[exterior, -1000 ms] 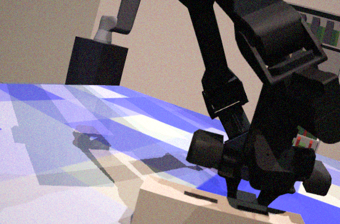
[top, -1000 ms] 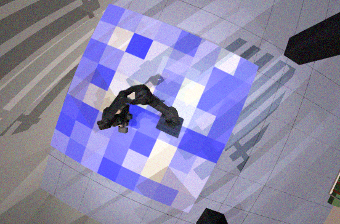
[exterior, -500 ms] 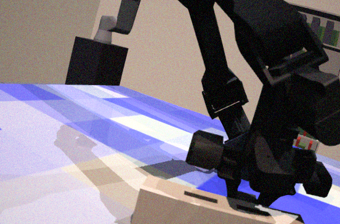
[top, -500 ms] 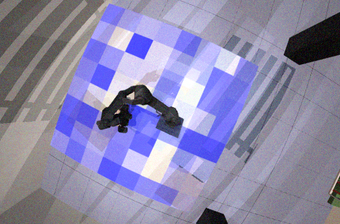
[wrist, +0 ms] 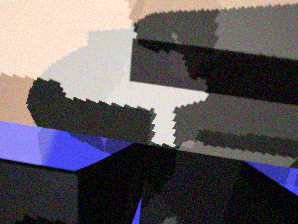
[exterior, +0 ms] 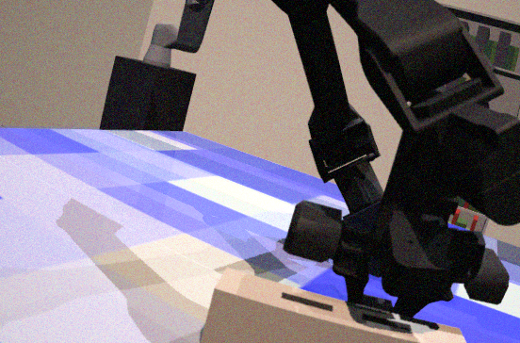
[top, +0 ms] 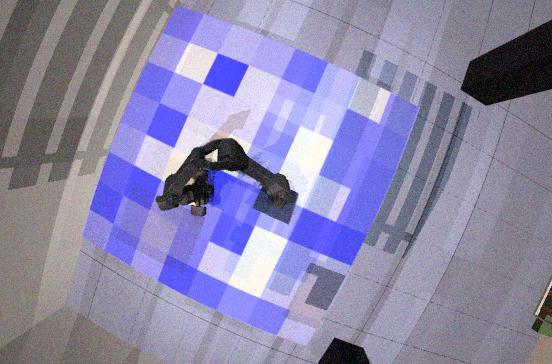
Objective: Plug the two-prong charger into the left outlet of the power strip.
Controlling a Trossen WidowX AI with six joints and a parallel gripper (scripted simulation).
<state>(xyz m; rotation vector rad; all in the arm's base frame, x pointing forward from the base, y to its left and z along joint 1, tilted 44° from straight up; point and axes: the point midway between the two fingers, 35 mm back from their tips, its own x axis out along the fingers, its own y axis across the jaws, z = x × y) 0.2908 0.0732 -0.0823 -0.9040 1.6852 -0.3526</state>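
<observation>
Now: gripper tip 20 mm short of the charger, 10 mm to the right of it and 10 mm below it.
</observation>
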